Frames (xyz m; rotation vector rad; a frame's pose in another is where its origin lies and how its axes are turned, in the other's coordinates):
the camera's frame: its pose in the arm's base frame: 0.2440 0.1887 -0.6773 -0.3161 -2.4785 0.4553
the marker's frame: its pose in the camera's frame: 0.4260 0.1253 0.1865 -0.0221 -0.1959 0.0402
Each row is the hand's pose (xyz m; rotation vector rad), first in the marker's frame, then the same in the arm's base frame.
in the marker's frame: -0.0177 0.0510 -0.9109 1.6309 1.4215 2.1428
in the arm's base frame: 0.2200 0.6997 0.1046 -1.6575 0.5790 1.5260
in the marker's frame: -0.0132 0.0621 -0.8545 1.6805 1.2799 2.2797
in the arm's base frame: 0.1939 0.6948 0.0534 -1.7459 0.6593 1.6055
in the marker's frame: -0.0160 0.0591 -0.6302 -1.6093 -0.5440 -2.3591
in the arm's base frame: 0.1007 0.6260 -0.1387 -2.0334 1.0354 1.9217
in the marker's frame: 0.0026 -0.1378 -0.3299 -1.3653 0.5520 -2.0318
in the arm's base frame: -0.0758 0.3661 -0.3135 1.4539 -1.1546 -1.6129
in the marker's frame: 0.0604 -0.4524 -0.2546 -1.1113 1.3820 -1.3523
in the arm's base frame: -0.2112 0.0768 -0.2363 0.6292 -1.0329 -1.1911
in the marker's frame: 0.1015 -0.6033 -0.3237 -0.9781 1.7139 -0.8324
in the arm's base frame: -0.2435 -0.0273 -0.1046 0.1347 -0.9337 -0.9787
